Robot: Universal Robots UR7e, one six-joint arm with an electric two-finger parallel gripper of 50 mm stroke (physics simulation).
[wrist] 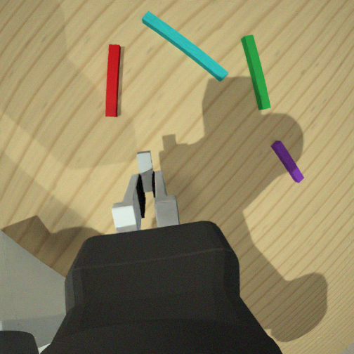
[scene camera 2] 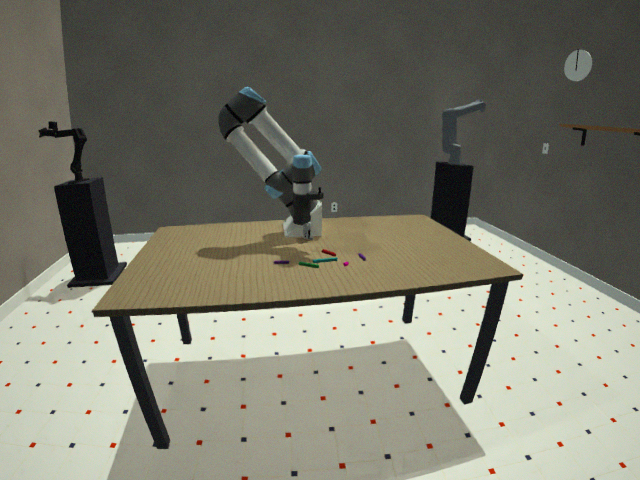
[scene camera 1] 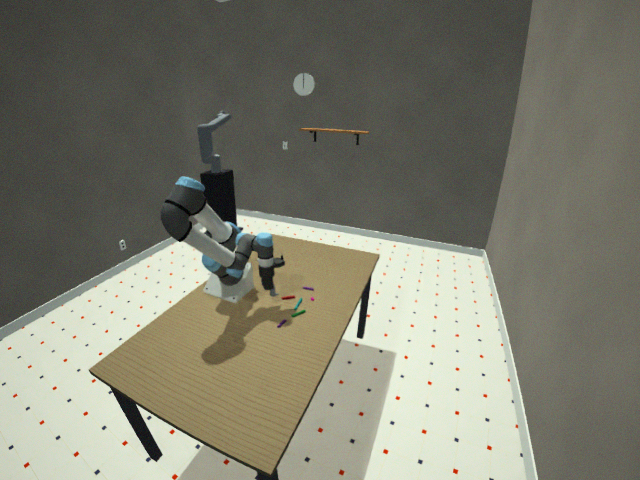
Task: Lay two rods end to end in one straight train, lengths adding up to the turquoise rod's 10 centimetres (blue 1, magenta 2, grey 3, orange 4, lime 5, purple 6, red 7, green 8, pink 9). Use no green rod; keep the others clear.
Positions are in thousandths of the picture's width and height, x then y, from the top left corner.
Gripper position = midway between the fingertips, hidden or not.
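The gripper (wrist: 419,524) appears in the wrist view, and so do a red rod (wrist: 321,162) and a green rod (wrist: 702,123).
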